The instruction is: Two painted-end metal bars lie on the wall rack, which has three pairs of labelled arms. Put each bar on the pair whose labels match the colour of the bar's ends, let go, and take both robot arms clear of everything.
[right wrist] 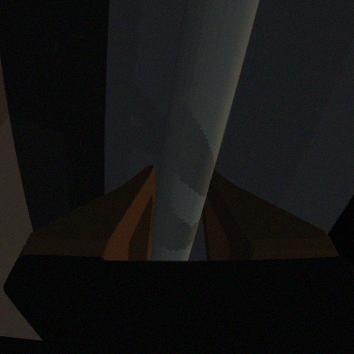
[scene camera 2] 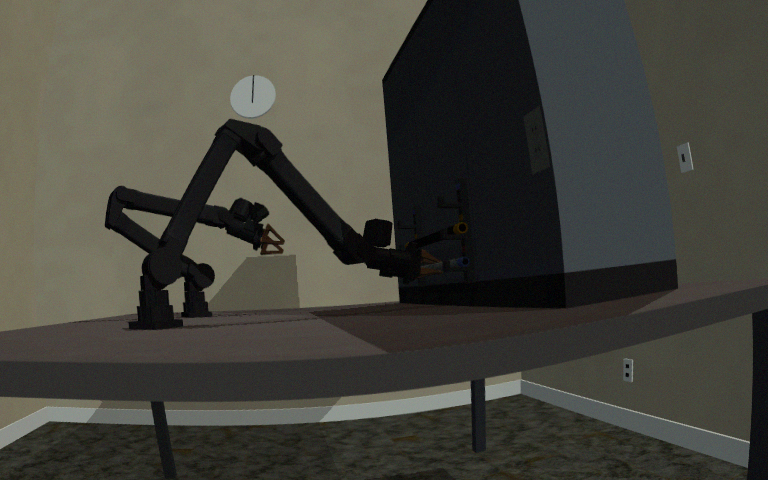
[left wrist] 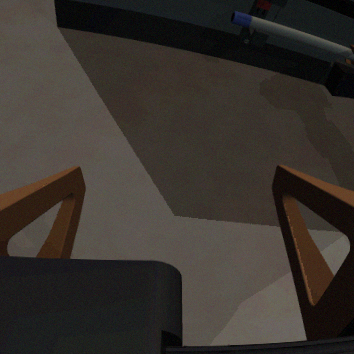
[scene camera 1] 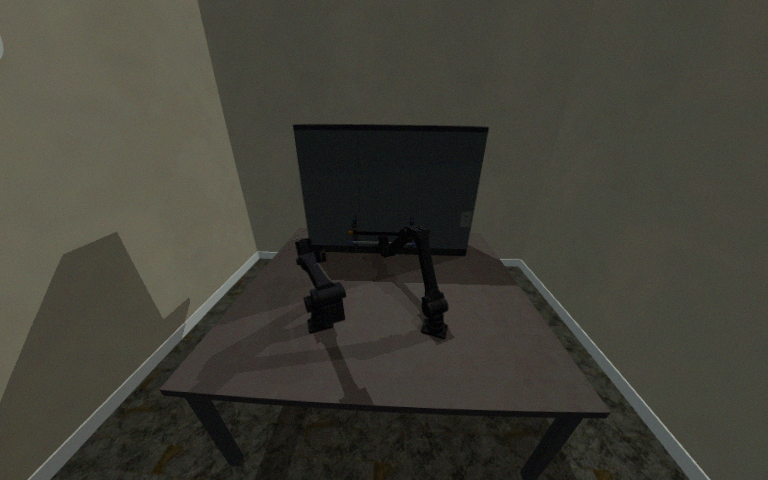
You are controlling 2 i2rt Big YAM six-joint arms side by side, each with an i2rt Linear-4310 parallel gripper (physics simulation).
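Places are measured from the left arm's base along level axes (x ahead, y left, z up), in metres.
Where they show: left gripper, between the fingertips: (scene camera 2: 283, 247) (left wrist: 178, 176) (scene camera 1: 318, 256); right gripper, between the fingertips: (right wrist: 177, 175) (left wrist: 349, 51); left arm's base, origin of its link: (scene camera 2: 196, 316) (scene camera 1: 320, 324); right arm's base, origin of its link: (scene camera 2: 156, 327) (scene camera 1: 434, 329).
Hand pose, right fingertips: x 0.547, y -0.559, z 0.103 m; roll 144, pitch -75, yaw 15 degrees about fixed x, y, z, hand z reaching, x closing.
Things, the pixels of their centre, and the offset from my right fingertips. "spot": a spot on its surface instead. Level surfaces: height alone.
- grey bar with blue ends, middle of its body: (right wrist: 184, 177) (left wrist: 348, 53) (scene camera 2: 433, 267) (scene camera 1: 382, 243) 0.013 m back, 0.022 m left, 0.004 m up
- red label, a spot on its surface: (left wrist: 263, 5) spot: 0.078 m ahead, 0.201 m left, 0.033 m up
- dark bar with yellow ends, middle of its body: (scene camera 2: 431, 238) (scene camera 1: 382, 233) 0.013 m back, 0.022 m left, 0.082 m up
- blue label, a spot on its surface: (scene camera 2: 458, 186) spot: 0.088 m back, 0.179 m right, 0.184 m up
- table, height of its surface: 0.103 m down
- pale socket plate, middle of its body: (scene camera 2: 536, 140) (scene camera 1: 466, 219) 0.221 m back, 0.534 m right, 0.197 m up
A grey bar with blue ends (scene camera 1: 365, 242) (scene camera 2: 451, 264) (left wrist: 300, 38) (right wrist: 202, 90) lies low on the rack, by a red label (left wrist: 263, 5) in the left wrist view. A dark bar with yellow ends (scene camera 1: 373, 233) (scene camera 2: 438, 234) lies above it. A blue label (scene camera 2: 458, 186) shows higher up in scene camera 2, by an empty arm. My right gripper (right wrist: 177, 175) is shut on the grey bar, with a finger on each side. My left gripper (left wrist: 178, 176) (scene camera 2: 282, 247) is open and empty, above the table and away from the rack. How firmly the bars rest on the rack arms is too dark to tell.
The large dark panel (scene camera 1: 390, 181) (scene camera 2: 487, 113) carrying the rack stands at the back of the table (scene camera 1: 385, 373) (scene camera 2: 254, 345). My right forearm crosses in front of the rack and hides part of it in scene camera 1. A pale socket plate (scene camera 1: 465, 219) (scene camera 2: 536, 140) is on the panel.
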